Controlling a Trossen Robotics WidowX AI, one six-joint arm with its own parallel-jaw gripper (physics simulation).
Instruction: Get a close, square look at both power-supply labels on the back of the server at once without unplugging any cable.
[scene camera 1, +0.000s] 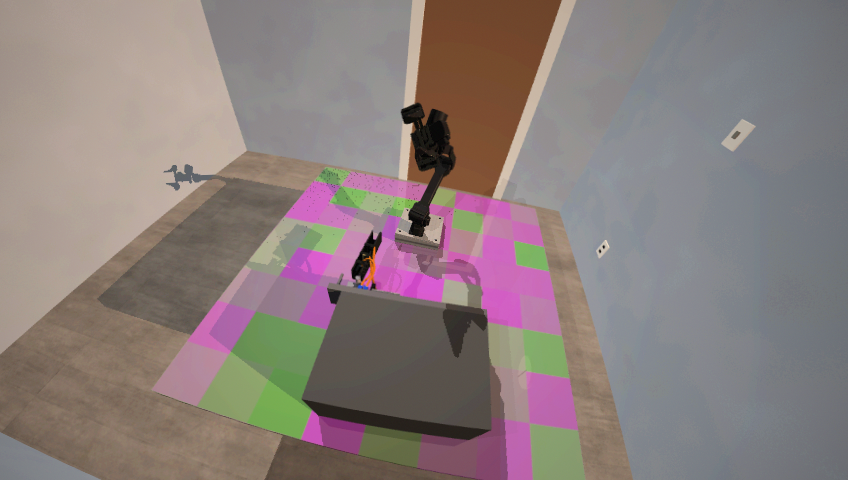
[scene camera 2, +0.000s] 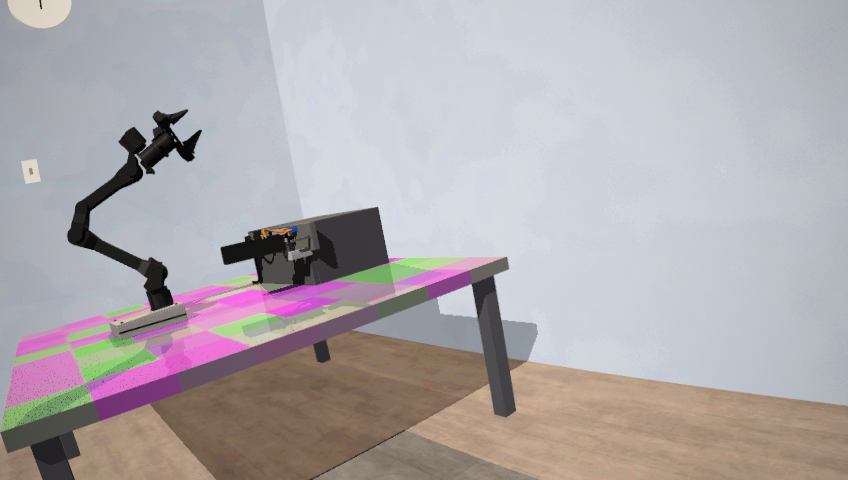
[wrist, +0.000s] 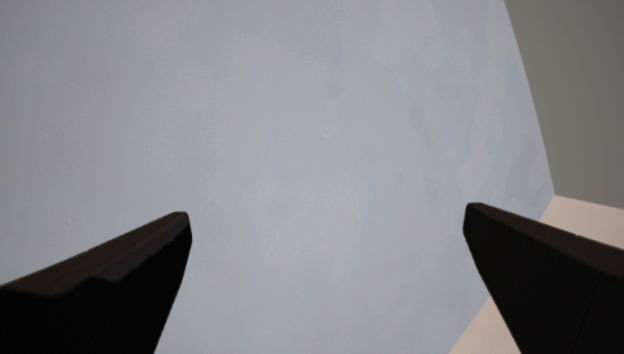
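Seen in the pictures: gripper, between the fingertips: (scene camera 1: 412, 132) (scene camera 2: 194, 120) (wrist: 328, 222); arm's base, origin of its link: (scene camera 1: 416, 230) (scene camera 2: 162, 307).
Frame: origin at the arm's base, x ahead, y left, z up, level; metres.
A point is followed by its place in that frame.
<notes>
The server, a dark grey box (scene camera 1: 404, 362) @[x 0.644, y 0.083, z 0.158 m] (scene camera 2: 355, 245) @[x 0.654, y -0.135, z 0.045 m], stands on the checkered table (scene camera 1: 544, 352) @[x 0.433, y 0.574, z -0.048 m] (scene camera 2: 410, 272) @[x 0.658, y -0.417, z -0.048 m]. Its rear side faces the arm's base. Orange cables (scene camera 1: 373, 264) @[x 0.367, y -0.085, z 0.163 m] (scene camera 2: 276, 231) @[x 0.400, y -0.080, z 0.150 m] and a long black part (scene camera 1: 361, 261) @[x 0.350, y -0.132, z 0.143 m] (scene camera 2: 249, 249) @[x 0.271, y -0.150, z 0.118 m] stick out from that side. The power-supply labels cannot be made out in any view. My gripper (scene camera 2: 194, 120) @[x 0.220, y -0.026, z 0.554 m] (wrist: 328, 222) @[x 0.220, y -0.026, z 0.554 m] is open and empty, raised high above the table and apart from the server. In the wrist view its two fingers stand wide apart in front of a blue-grey wall, and the server does not show there.
The arm's pale base plate (scene camera 1: 419, 230) @[x 0.031, y 0.016, z 0.037 m] (scene camera 2: 148, 321) @[x -0.064, y -0.091, z -0.018 m] stands on the table near the black part. A brown door (scene camera 1: 487, 71) is behind the arm. A grey metallic part (scene camera 2: 300, 254) @[x 0.430, y -0.163, z 0.065 m] juts from the server's rear. Walls surround the table.
</notes>
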